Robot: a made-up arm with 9 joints. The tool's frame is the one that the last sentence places.
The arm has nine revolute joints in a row. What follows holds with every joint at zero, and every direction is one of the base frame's. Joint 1 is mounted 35.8 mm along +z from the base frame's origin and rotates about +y. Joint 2 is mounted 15.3 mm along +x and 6.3 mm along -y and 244.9 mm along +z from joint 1 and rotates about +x. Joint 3 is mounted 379.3 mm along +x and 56.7 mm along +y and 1.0 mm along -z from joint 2 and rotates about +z. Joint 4 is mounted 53.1 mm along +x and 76.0 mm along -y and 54.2 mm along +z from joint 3 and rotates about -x. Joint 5 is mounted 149.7 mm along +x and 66.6 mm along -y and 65.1 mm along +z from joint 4 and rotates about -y. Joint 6 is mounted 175.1 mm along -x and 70.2 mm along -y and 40.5 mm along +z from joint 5 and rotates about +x. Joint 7 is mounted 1.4 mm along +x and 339.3 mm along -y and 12.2 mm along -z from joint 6 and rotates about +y. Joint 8 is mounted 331.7 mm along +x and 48.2 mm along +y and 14.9 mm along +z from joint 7 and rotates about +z. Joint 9 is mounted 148.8 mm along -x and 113.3 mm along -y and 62.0 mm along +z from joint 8 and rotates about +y. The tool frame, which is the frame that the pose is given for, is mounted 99.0 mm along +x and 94.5 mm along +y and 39.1 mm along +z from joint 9; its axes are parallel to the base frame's.
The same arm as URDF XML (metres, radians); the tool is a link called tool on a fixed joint. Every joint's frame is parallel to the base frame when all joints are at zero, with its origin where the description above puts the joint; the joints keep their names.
<robot name="arm">
  <joint name="tool_fixed" type="fixed">
    <parent link="link9"/>
    <child link="tool"/>
    <origin xyz="0.099 0.0945 0.0391" rpy="0 0 0"/>
  </joint>
  <joint name="joint 9" type="continuous">
    <parent link="link8"/>
    <child link="link9"/>
    <origin xyz="-0.1488 -0.1133 0.062" rpy="0 0 0"/>
    <axis xyz="0 1 0"/>
  </joint>
  <joint name="joint 8" type="continuous">
    <parent link="link7"/>
    <child link="link8"/>
    <origin xyz="0.3317 0.0482 0.0149" rpy="0 0 0"/>
    <axis xyz="0 0 1"/>
  </joint>
  <joint name="joint 7" type="continuous">
    <parent link="link6"/>
    <child link="link7"/>
    <origin xyz="0.0014 -0.3393 -0.0122" rpy="0 0 0"/>
    <axis xyz="0 1 0"/>
  </joint>
  <joint name="joint 6" type="continuous">
    <parent link="link5"/>
    <child link="link6"/>
    <origin xyz="-0.1751 -0.0702 0.0405" rpy="0 0 0"/>
    <axis xyz="1 0 0"/>
  </joint>
  <joint name="joint 5" type="continuous">
    <parent link="link4"/>
    <child link="link5"/>
    <origin xyz="0.1497 -0.0666 0.0651" rpy="0 0 0"/>
    <axis xyz="0 -1 0"/>
  </joint>
  <joint name="joint 4" type="continuous">
    <parent link="link3"/>
    <child link="link4"/>
    <origin xyz="0.0531 -0.076 0.0542" rpy="0 0 0"/>
    <axis xyz="-1 0 0"/>
  </joint>
  <joint name="joint 3" type="continuous">
    <parent link="link2"/>
    <child link="link3"/>
    <origin xyz="0.3793 0.0567 -0.001" rpy="0 0 0"/>
    <axis xyz="0 0 1"/>
  </joint>
  <joint name="joint 2" type="continuous">
    <parent link="link1"/>
    <child link="link2"/>
    <origin xyz="0.0153 -0.0063 0.2449" rpy="0 0 0"/>
    <axis xyz="1 0 0"/>
  </joint>
  <joint name="joint 1" type="continuous">
    <parent link="base"/>
    <child link="link1"/>
    <origin xyz="0 0 0.0358" rpy="0 0 0"/>
    <axis xyz="0 1 0"/>
  </joint>
  <link name="base"/>
  <link name="link1"/>
  <link name="link2"/>
  <link name="link3"/>
  <link name="link4"/>
  <link name="link5"/>
  <link name="link6"/>
  <link name="link7"/>
  <link name="link8"/>
  <link name="link9"/>
  <link name="tool"/>
</robot>

